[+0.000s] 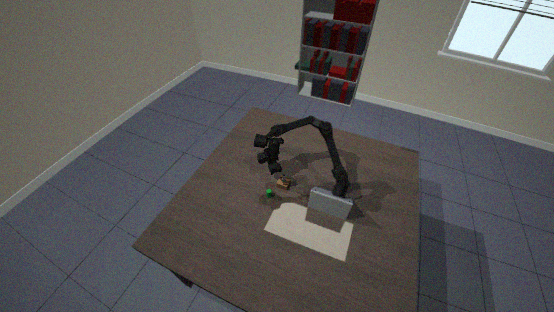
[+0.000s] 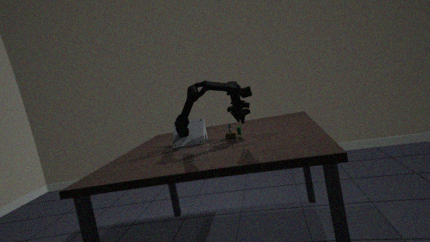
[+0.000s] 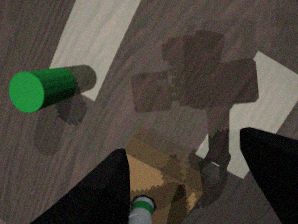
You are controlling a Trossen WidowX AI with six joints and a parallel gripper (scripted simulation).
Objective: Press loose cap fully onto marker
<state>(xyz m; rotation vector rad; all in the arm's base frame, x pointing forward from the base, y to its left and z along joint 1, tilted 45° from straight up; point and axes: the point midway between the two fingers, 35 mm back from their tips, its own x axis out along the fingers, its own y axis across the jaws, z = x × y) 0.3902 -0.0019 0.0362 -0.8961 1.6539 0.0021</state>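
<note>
Right now my gripper tip is 3 cm past the green cap, 10 cm to the right of it and 6 cm above it. Round my gripper tip: holder block: 8 cm behind, 1 cm to the right, 7 cm below; marker: 8 cm behind, 1 cm to the right, 2 cm below.
</note>
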